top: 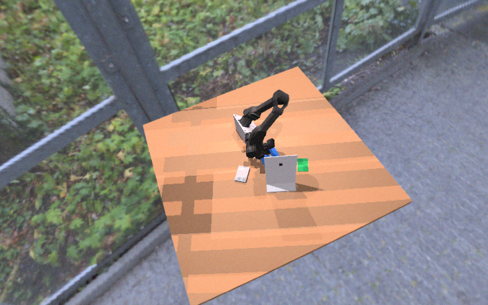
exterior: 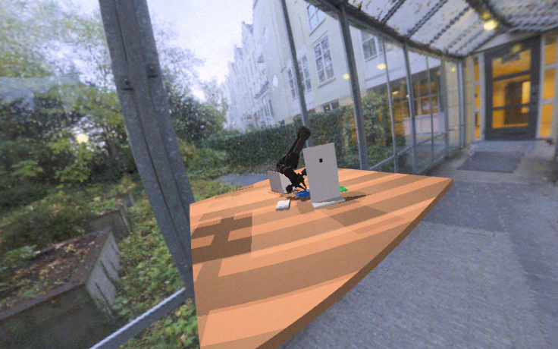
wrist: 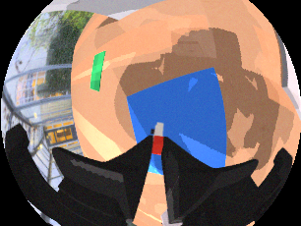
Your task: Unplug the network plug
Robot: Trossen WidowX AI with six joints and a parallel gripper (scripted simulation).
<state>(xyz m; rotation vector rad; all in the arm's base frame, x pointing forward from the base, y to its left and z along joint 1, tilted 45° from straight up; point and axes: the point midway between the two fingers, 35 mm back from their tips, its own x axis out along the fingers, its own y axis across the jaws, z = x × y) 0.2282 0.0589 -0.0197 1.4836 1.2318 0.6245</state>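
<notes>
Now: the blue marked square 3 cm below my gripper tip and 1 cm behind it. Round my gripper tip: green square: 17 cm ahead, 14 cm to the left, 3 cm below; grey panel: 21 cm ahead, 11 cm above, 5 cm to the right; network plug: right at my gripper tip.
</notes>
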